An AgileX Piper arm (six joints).
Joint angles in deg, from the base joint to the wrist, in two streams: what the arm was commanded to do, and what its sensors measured. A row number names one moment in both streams.
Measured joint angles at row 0:
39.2 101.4 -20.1 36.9 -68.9 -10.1
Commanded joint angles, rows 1 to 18:
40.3 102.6 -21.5 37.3 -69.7 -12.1
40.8 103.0 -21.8 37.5 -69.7 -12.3
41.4 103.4 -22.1 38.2 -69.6 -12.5
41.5 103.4 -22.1 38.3 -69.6 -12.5
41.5 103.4 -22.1 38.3 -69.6 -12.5
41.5 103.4 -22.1 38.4 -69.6 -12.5
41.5 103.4 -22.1 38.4 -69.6 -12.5
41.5 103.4 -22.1 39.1 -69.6 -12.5
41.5 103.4 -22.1 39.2 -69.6 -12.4
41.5 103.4 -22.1 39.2 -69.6 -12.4
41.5 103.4 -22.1 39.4 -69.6 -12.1
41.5 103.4 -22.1 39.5 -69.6 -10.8
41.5 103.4 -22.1 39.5 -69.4 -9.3
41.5 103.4 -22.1 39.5 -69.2 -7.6
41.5 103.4 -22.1 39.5 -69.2 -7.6
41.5 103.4 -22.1 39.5 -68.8 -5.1
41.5 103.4 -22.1 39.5 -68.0 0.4
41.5 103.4 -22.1 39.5 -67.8 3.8
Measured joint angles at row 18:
41.2 103.6 -21.6 39.8 -68.4 -4.0
